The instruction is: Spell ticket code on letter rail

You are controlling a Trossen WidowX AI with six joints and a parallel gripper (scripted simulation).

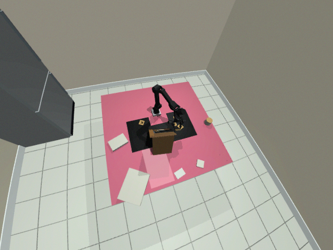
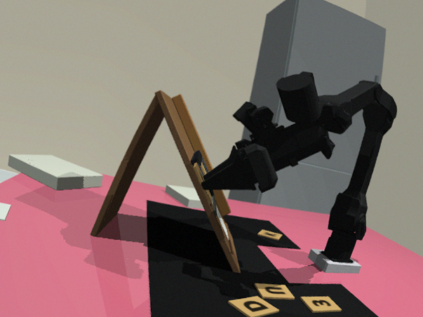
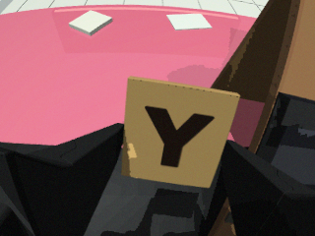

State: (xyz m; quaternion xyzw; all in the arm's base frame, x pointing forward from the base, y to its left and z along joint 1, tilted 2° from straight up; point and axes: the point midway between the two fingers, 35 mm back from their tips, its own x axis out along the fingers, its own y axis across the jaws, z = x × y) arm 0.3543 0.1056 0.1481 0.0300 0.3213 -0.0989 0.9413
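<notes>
The white ticket lies 140 mm to the right of my gripper tip, 90 mm below it and 80 mm behind it. Round my gripper tip: black mat: 170 mm behind, 160 mm below, 110 mm to the right.
</notes>
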